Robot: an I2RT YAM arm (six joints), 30 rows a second.
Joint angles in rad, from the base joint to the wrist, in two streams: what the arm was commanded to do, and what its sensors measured. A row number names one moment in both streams.
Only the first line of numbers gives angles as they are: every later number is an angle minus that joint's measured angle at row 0.
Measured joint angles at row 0:
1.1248, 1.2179, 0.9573, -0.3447, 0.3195, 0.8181
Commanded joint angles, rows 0 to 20:
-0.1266, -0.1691, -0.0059, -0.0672, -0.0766, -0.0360
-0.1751, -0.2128, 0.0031, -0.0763, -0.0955, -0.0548
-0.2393, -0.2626, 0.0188, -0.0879, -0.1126, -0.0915
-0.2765, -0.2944, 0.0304, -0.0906, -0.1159, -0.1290
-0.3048, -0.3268, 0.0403, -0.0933, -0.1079, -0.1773
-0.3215, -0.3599, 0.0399, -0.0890, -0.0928, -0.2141
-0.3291, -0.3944, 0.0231, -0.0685, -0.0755, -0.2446
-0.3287, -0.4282, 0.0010, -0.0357, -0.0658, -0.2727
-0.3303, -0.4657, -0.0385, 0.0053, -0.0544, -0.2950
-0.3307, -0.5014, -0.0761, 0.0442, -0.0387, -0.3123
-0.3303, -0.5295, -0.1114, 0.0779, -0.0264, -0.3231
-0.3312, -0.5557, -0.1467, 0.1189, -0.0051, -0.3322
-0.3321, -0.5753, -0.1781, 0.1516, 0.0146, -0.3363
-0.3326, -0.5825, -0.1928, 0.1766, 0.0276, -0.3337
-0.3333, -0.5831, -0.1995, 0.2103, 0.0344, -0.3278
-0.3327, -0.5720, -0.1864, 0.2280, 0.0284, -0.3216
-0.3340, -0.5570, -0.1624, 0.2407, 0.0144, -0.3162
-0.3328, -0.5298, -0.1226, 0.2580, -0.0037, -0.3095
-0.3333, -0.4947, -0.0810, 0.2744, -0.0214, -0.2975
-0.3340, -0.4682, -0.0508, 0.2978, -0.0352, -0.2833
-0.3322, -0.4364, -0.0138, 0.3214, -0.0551, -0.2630
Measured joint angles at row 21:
-0.3300, -0.4849, -0.1087, 0.1797, -0.0199, -0.2861
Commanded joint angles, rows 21 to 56:
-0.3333, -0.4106, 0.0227, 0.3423, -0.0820, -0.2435
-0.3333, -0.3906, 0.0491, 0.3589, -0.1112, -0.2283
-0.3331, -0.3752, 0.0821, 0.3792, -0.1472, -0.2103
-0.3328, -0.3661, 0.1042, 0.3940, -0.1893, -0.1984
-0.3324, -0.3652, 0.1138, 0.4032, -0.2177, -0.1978
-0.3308, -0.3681, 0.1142, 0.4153, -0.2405, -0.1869
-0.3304, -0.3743, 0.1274, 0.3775, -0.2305, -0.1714
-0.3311, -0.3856, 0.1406, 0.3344, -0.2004, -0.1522
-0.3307, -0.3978, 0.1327, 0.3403, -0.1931, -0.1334
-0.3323, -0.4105, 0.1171, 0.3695, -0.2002, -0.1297
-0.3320, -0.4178, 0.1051, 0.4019, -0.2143, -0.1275
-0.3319, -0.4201, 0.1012, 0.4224, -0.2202, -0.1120
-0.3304, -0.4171, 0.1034, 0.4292, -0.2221, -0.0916
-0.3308, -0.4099, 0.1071, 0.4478, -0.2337, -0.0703
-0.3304, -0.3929, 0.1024, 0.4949, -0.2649, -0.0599
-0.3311, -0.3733, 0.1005, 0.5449, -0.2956, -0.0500
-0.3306, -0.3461, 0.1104, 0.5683, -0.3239, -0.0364
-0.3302, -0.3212, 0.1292, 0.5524, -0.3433, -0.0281
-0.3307, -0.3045, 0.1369, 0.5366, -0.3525, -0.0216
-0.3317, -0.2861, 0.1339, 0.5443, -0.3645, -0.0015
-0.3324, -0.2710, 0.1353, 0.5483, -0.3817, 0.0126
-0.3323, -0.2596, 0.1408, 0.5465, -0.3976, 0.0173
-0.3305, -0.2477, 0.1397, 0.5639, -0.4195, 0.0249
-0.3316, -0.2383, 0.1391, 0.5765, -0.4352, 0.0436
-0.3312, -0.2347, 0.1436, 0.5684, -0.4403, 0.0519
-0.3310, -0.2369, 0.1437, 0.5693, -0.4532, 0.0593
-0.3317, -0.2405, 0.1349, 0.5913, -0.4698, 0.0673
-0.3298, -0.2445, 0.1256, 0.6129, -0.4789, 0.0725
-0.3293, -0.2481, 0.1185, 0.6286, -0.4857, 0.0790
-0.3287, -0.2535, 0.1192, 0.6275, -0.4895, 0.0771
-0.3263, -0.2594, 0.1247, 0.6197, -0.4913, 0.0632
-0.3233, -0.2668, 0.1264, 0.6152, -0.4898, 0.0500
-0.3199, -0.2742, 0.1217, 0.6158, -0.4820, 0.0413
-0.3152, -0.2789, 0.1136, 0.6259, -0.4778, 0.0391
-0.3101, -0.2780, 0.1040, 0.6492, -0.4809, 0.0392
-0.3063, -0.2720, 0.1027, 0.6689, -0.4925, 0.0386
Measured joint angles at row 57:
-0.3193, -0.2629, 0.1183, 0.5883, -0.4605, 0.0339
